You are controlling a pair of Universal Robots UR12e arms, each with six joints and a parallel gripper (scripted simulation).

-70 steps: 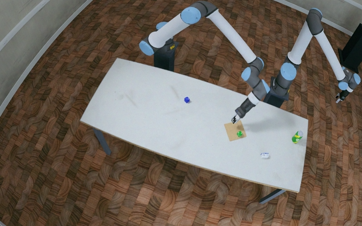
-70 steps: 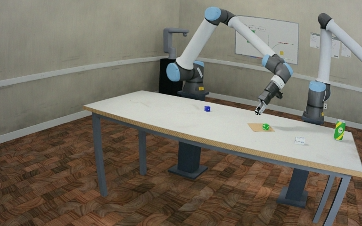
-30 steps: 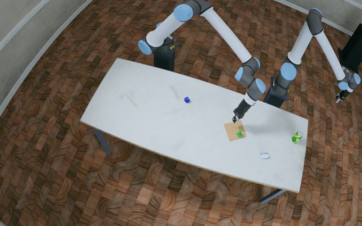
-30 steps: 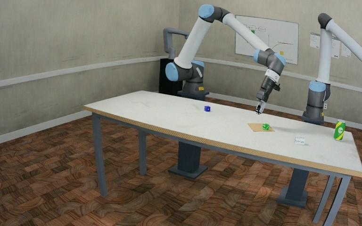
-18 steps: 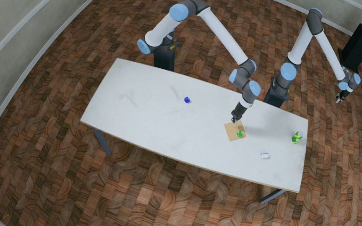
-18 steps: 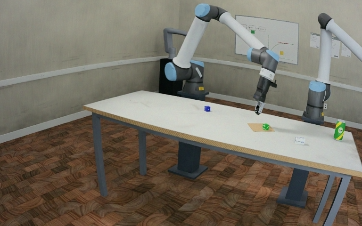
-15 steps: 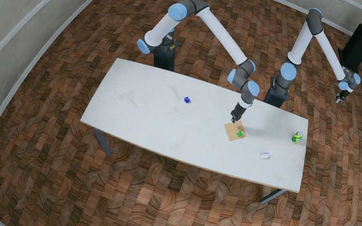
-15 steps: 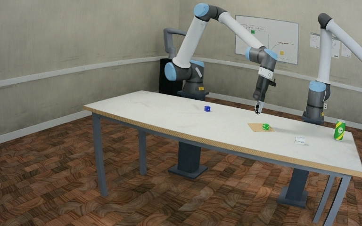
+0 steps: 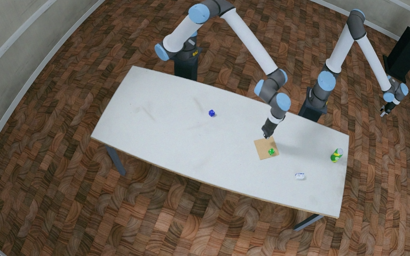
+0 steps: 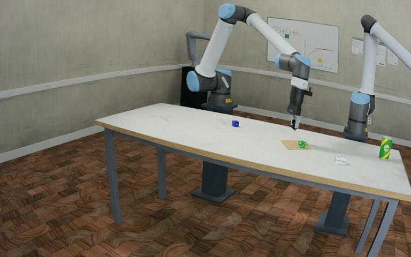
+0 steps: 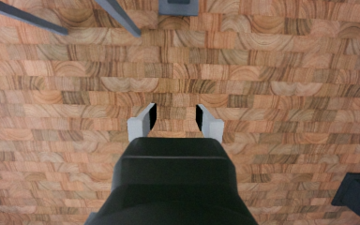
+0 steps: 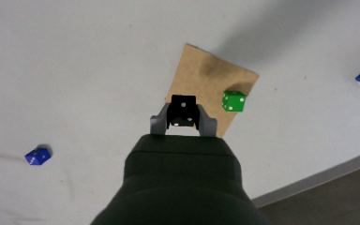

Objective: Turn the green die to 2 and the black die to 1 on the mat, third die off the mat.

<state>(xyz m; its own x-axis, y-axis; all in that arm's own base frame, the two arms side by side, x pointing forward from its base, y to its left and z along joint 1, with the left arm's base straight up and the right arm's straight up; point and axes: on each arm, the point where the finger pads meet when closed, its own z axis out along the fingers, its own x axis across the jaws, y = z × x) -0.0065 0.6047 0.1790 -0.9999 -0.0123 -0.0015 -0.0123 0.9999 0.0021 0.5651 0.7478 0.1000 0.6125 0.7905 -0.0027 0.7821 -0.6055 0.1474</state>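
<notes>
Now: the black die 10 mm below my right hand. The rest, counted from my right hand: small white box 150 mm ahead, 310 mm to the left, 90 mm below; tan mat 30 mm ahead, 30 mm to the left, 100 mm below; green die 60 mm ahead, 70 mm to the left, 80 mm below.
</notes>
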